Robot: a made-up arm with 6 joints. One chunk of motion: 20 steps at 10 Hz.
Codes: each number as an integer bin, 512 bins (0 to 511) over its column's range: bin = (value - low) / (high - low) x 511, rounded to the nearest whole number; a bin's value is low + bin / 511 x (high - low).
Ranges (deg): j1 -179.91..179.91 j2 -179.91..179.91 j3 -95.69..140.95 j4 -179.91..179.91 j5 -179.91..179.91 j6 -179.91..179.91
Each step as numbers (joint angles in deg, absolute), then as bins.
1 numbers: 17.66 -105.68 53.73 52.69 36.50 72.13
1 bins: 281 105 323 330 307 358
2 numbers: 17.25 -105.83 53.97 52.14 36.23 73.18
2 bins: 280 105 323 330 307 359
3 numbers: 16.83 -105.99 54.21 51.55 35.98 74.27
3 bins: 279 105 324 329 307 361
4 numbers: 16.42 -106.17 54.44 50.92 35.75 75.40
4 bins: 279 105 324 328 306 363
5 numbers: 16.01 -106.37 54.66 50.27 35.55 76.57
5 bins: 278 104 325 327 306 364
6 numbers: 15.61 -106.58 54.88 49.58 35.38 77.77
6 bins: 278 104 325 326 306 366
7 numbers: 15.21 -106.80 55.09 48.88 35.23 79.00
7 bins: 277 104 326 325 306 368
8 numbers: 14.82 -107.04 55.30 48.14 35.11 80.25
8 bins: 277 103 326 324 305 369
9 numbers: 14.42 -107.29 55.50 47.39 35.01 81.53
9 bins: 276 103 326 323 305 371
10 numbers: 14.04 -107.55 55.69 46.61 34.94 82.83
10 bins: 275 103 327 322 305 373
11 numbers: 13.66 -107.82 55.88 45.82 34.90 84.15
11 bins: 275 102 327 321 305 375
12 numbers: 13.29 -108.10 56.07 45.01 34.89 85.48
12 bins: 274 102 328 319 305 377
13 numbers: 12.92 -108.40 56.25 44.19 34.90 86.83
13 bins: 274 102 328 318 305 379
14 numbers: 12.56 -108.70 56.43 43.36 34.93 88.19
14 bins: 273 101 328 317 305 381
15 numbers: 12.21 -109.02 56.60 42.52 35.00 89.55
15 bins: 273 101 329 316 305 383
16 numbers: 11.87 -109.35 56.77 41.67 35.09 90.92
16 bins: 272 100 329 315 305 385
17 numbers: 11.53 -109.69 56.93 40.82 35.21 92.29
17 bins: 272 100 330 313 306 387
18 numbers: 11.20 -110.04 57.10 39.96 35.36 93.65
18 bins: 271 99 330 312 306 388
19 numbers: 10.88 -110.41 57.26 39.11 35.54 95.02
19 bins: 271 99 330 311 306 390
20 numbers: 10.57 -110.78 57.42 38.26 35.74 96.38
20 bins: 271 98 331 310 306 392
